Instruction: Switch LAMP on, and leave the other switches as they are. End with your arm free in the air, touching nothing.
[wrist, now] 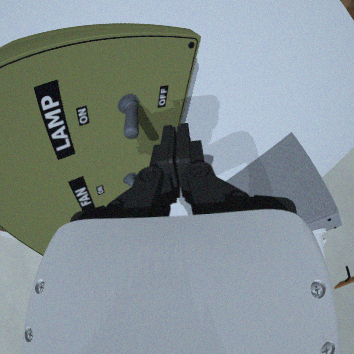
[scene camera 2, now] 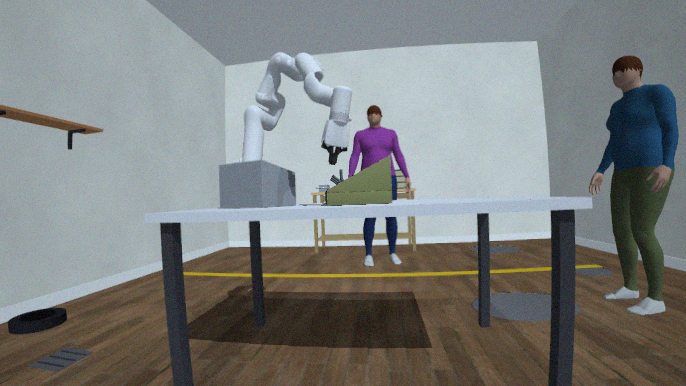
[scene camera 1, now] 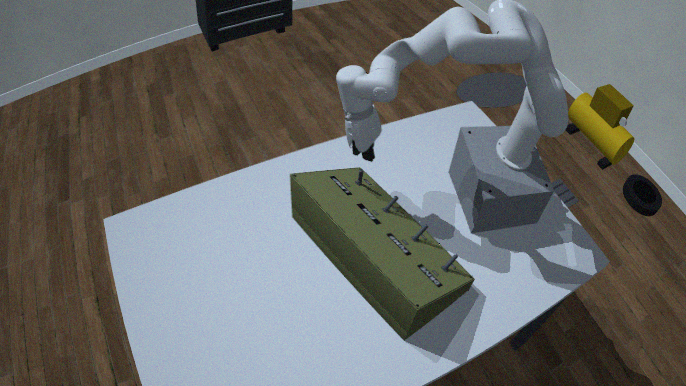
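Observation:
The olive switch box stands on the table. Its LAMP lever leans less toward the robot base than the FAN lever, PUMP lever and DRIVE lever, and appears tipped toward ON. In scene camera 2 the levers overlap, one more upright than the rest. In the wrist view the FAN lever is partly hidden by a finger. My gripper is shut and empty, in the air above the LAMP end, apart from lever and box.
The white table carries the grey robot pedestal beside the box's lever side. A person in purple stands behind the table; a person in blue stands at the right.

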